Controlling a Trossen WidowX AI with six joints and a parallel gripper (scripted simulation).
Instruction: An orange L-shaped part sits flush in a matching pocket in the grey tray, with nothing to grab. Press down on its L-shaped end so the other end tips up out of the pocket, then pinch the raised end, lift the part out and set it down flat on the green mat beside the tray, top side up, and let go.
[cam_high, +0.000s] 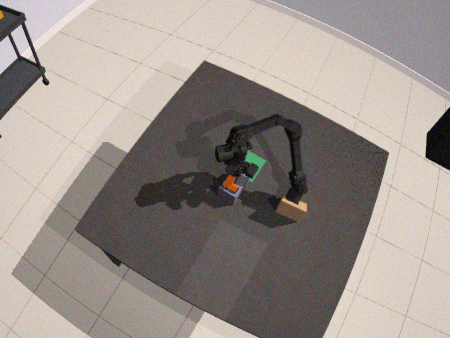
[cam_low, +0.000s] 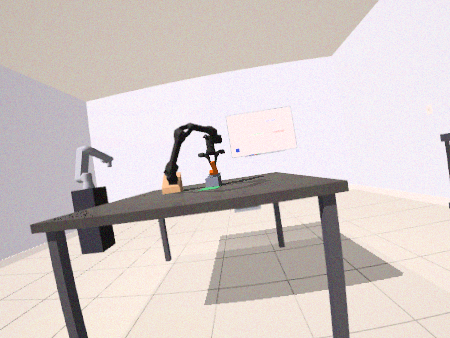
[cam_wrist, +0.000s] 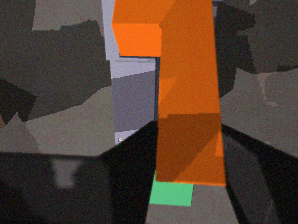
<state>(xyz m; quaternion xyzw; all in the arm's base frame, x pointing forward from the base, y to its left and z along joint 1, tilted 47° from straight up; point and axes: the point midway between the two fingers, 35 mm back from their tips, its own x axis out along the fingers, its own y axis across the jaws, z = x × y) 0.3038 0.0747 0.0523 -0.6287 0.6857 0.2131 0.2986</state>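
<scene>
My gripper tip is now 4 cm past the green mat, 14 cm to the left of it and 16 cm above it. Round my gripper tip: orange L-shaped part: 1 cm behind, 3 cm to the left, 3 cm below.
</scene>
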